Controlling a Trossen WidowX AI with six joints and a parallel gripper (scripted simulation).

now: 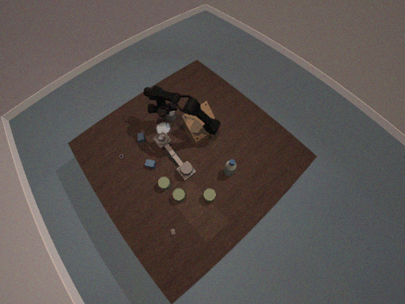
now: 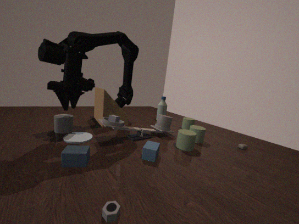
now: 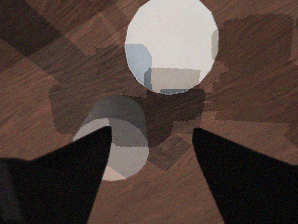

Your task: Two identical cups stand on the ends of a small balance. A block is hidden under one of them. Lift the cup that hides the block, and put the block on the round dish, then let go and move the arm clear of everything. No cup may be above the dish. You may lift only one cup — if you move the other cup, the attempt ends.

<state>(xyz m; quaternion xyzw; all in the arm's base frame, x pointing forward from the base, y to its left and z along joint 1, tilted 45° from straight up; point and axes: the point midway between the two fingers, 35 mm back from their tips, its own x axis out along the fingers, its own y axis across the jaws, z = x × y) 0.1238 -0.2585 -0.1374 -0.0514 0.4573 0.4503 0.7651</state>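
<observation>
Now: the grey block 140 mm ahead of my gripper tip, 120 mm to the left of it and 20 mm below it. From my gripper tip the other things lie so: round dish (100 mm below, 50 mm ahead, 20 mm to the left); grey nut (400 mm ahead, 100 mm below, 40 mm to the right); grey cup (70 mm below, 60 mm behind, 30 mm to the right).
</observation>
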